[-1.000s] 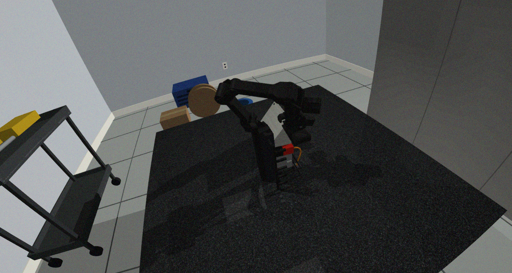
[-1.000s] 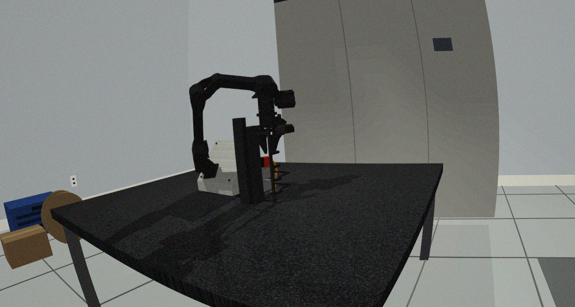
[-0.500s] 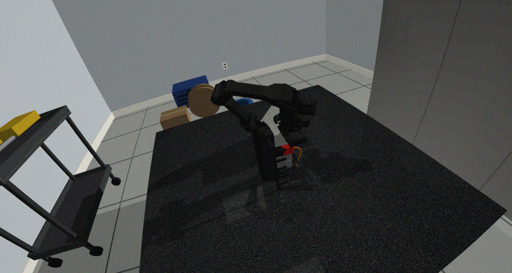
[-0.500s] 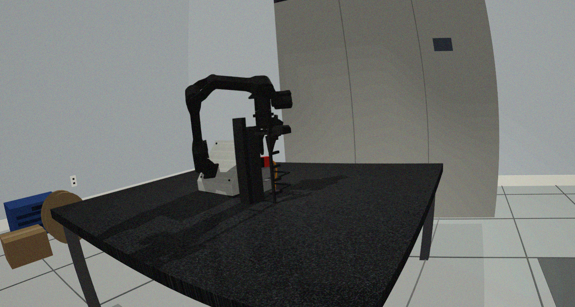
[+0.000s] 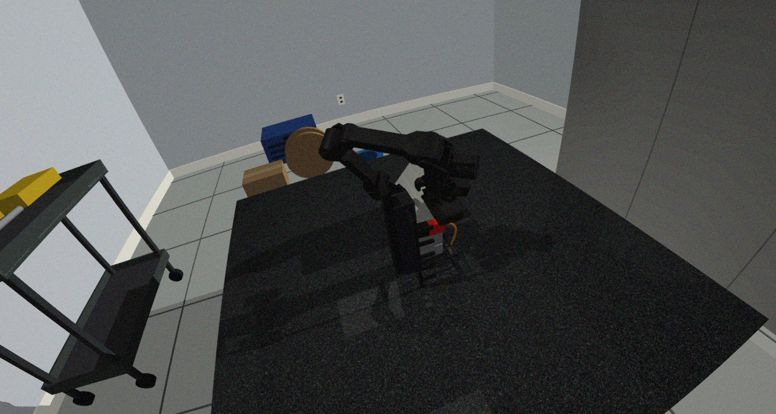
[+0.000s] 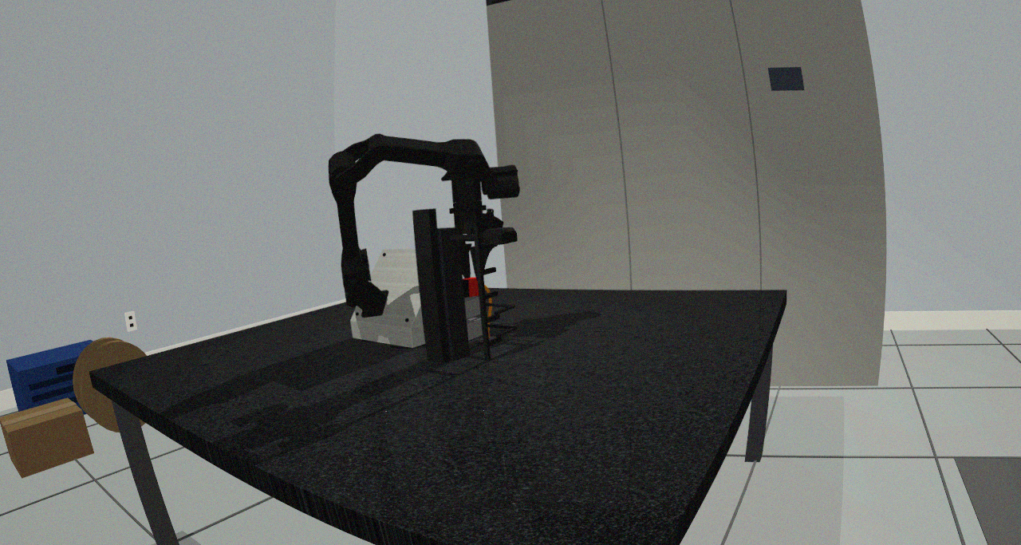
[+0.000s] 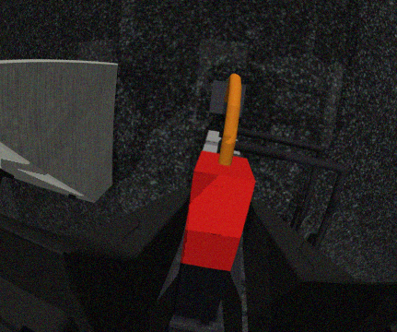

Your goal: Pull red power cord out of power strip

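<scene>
The red plug lies 3 cm to the right of my gripper tip. The rest, counted from my gripper tip: black power strip 1 cm behind, 11 cm to the right, 1 cm below.
</scene>
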